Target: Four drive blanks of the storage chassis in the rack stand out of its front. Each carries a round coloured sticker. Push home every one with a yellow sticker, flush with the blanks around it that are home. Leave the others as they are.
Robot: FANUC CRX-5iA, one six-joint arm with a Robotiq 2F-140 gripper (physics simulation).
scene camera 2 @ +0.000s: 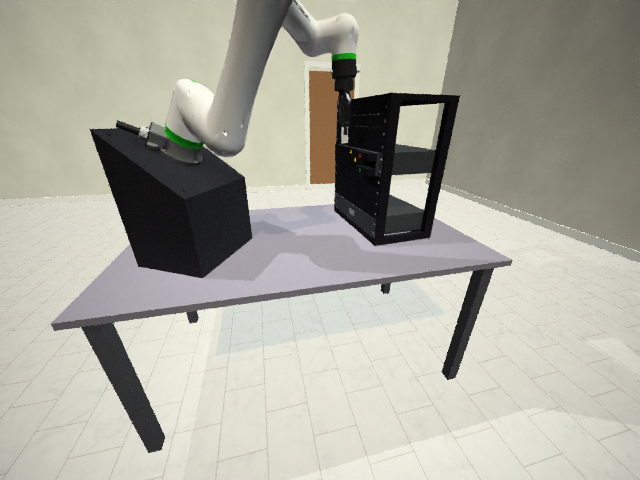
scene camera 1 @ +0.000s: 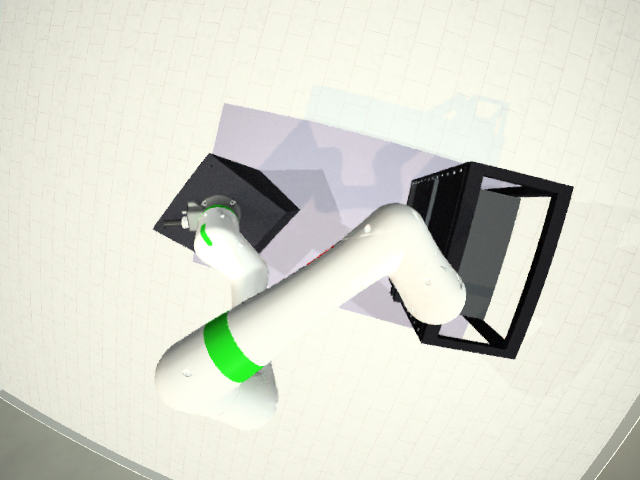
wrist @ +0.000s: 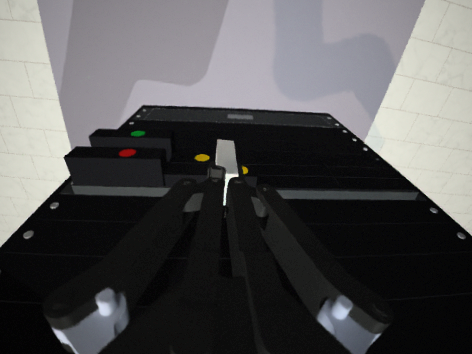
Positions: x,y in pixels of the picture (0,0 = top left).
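My gripper is visible both to scene camera 2 and to the wrist view, and for this gripper (wrist: pixel 95 304) and (scene camera 2: pixel 345 101) are the same spot. There is a black rack too, which I find in scene camera 1 (pixel 472 227), in the wrist view and in scene camera 2. On the rack, (scene camera 2: pixel 364 166) and (wrist: pixel 138 147) are the same spot.
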